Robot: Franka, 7 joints.
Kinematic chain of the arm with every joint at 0, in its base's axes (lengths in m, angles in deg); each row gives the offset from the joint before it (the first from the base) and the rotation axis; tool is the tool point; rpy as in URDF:
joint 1: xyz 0 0 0.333 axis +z
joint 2: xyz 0 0 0 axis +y
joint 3: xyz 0 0 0.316 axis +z
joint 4: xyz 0.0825 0 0 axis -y
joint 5: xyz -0.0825 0 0.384 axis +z
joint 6: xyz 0 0 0 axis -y
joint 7: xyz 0.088 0 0 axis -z
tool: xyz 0 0 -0.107 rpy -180 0 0
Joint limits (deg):
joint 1: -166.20..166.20
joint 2: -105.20..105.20
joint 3: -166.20..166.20
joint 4: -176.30..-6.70
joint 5: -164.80..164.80
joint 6: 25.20..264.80
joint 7: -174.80..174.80
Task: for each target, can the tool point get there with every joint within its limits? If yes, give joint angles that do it. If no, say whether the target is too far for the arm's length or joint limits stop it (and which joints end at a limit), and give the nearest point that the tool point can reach.
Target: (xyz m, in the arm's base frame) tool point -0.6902 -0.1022 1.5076
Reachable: no: too far | nearest point -0.4334 -0.0642 1.0706 | short by 0.508 m
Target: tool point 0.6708 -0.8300 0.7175
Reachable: no: too far | nearest point 0.5073 -0.6277 0.6238 | short by 0.276 m
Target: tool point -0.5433 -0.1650 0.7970
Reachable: yes | joints 74.79 -66.85 65.30 -82.48 -87.74 105.84 131.91
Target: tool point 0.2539 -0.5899 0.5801
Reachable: yes | joints 4.35 33.17 -84.91 -97.22 -51.89 132.77 92.18
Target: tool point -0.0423 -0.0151 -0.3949
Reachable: no: joint limits stop it (at a limit: joint 2) | nearest point -0.0724 -0.0259 -0.3190 | short by 0.082 m
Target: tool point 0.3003 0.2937 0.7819
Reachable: yes | joints 13.72 -20.05 35.50 -113.15 56.22 217.64 91.64
